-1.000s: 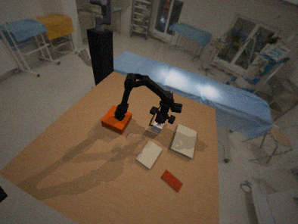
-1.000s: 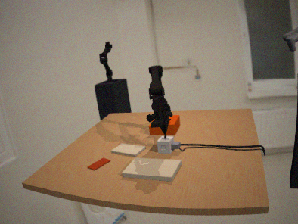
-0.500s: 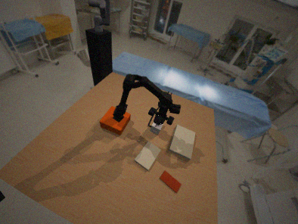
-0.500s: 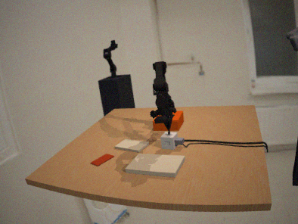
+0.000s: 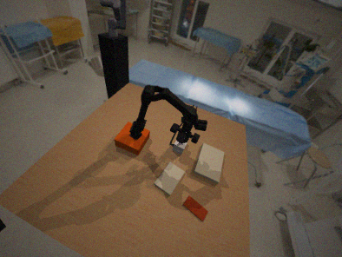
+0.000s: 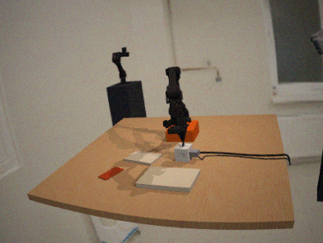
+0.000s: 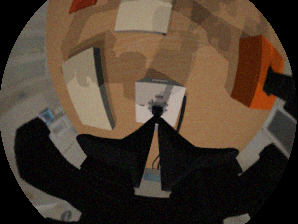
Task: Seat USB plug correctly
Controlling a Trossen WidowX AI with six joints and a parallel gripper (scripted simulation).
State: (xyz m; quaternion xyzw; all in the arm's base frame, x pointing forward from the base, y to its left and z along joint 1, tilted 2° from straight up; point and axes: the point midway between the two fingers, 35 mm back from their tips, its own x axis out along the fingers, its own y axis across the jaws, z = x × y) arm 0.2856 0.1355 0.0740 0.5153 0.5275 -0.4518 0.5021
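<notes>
Right now my gripper tip is 2 cm above the dark USB plug. From my gripper tip the other things lie so: flat red card: 30 cm to the right, 27 cm ahead, 10 cm below.
</notes>
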